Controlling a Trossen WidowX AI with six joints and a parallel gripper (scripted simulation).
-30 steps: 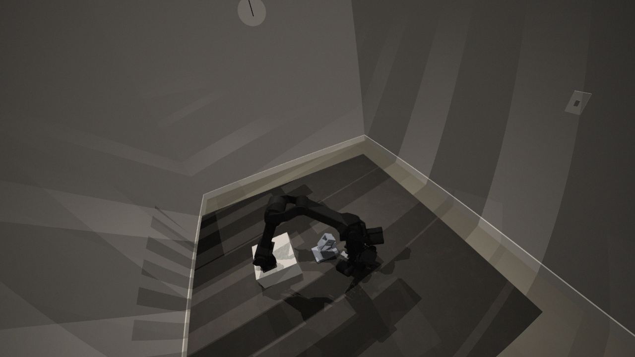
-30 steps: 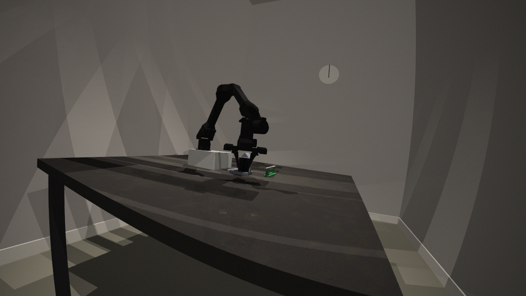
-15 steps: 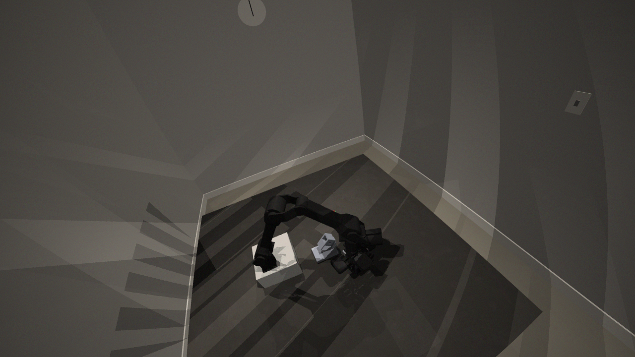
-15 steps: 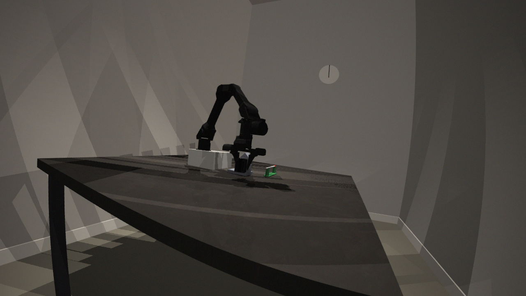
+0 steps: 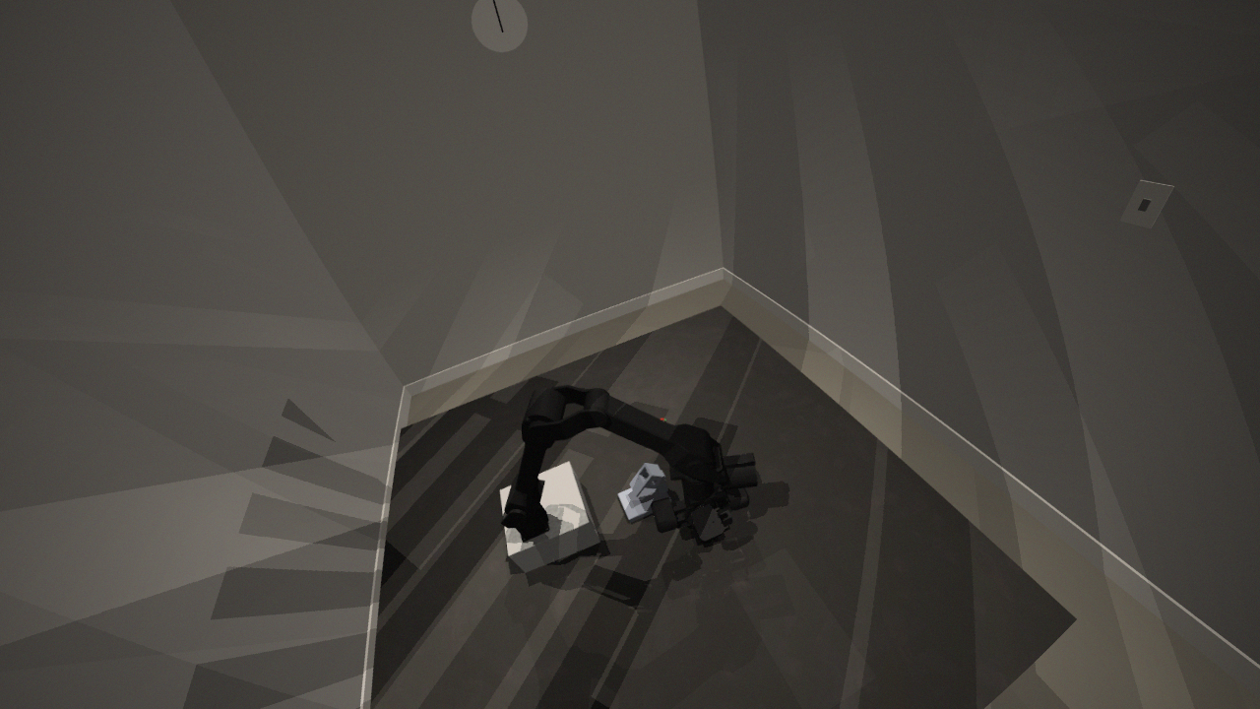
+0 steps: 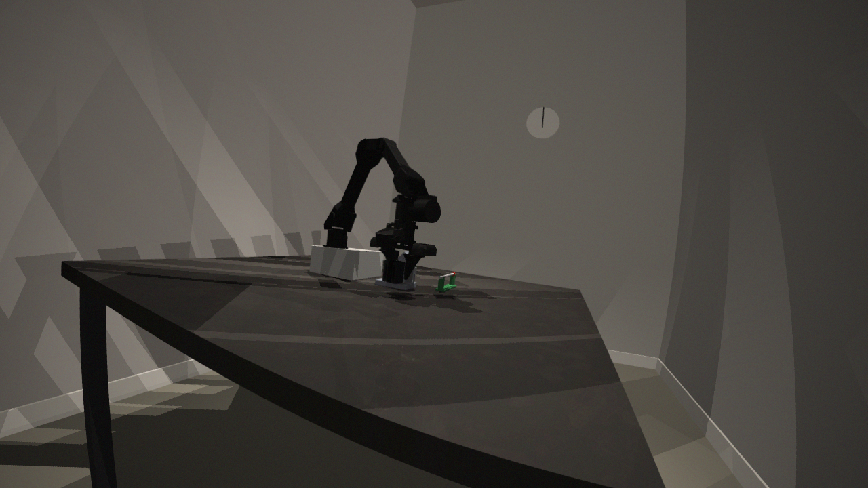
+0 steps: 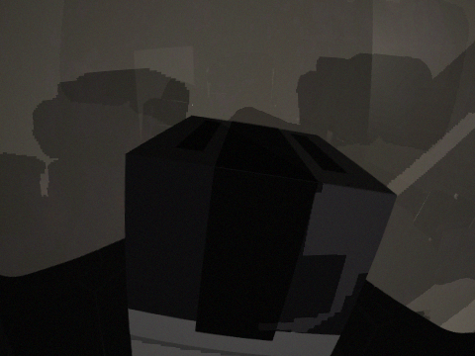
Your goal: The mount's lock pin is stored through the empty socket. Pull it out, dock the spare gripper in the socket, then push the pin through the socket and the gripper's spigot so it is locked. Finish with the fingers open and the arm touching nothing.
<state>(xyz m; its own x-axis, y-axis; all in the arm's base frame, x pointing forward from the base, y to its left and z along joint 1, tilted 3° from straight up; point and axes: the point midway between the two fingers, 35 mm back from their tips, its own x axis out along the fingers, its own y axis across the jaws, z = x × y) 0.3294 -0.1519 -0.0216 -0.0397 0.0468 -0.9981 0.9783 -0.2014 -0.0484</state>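
The spare gripper is 20 mm above my gripper tip and 10 mm to the left of it. Also, from my gripper tip: green cradle (260 mm to the left, 60 mm ahead, 30 mm below); then grey mount (150 mm to the left, 60 mm behind).
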